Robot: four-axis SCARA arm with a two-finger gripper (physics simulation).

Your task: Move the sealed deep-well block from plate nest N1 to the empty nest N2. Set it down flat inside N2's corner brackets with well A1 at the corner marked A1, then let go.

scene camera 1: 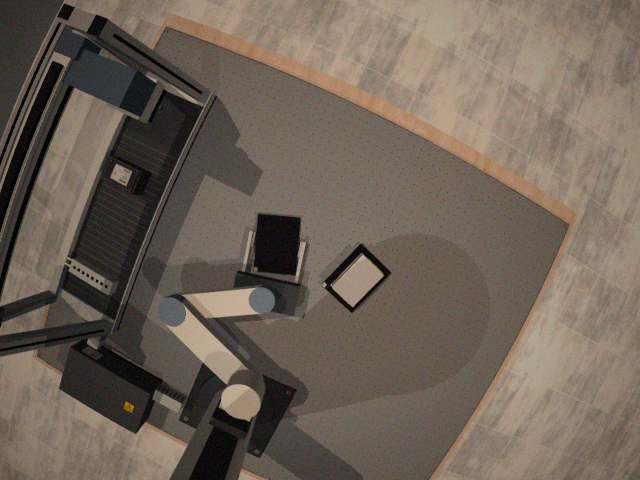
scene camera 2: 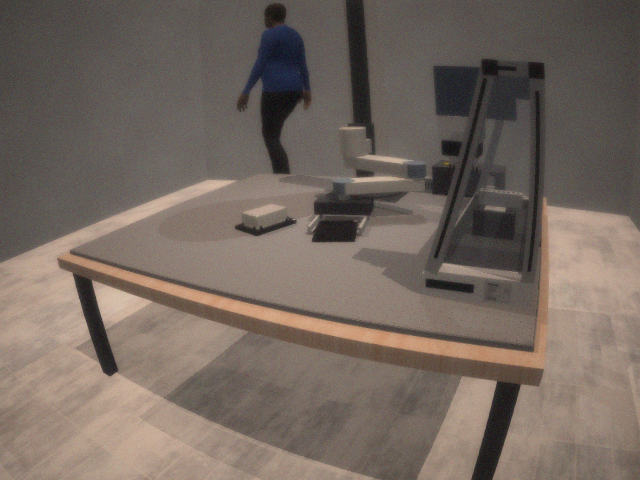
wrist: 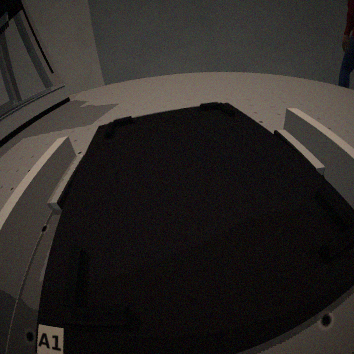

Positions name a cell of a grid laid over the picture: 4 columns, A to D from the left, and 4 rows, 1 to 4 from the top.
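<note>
Sealed deep-well block (scene camera 1: C3), (scene camera 2: B2); out of frame in the wrist view. Black nest N2 (scene camera 1: B3), (scene camera 2: C2), (wrist: C3). Black nest N1 (scene camera 1: C3). Dark control box (scene camera 1: A4). My gripper (scene camera 1: B2), (scene camera 2: C2), (wrist: C2).
</note>
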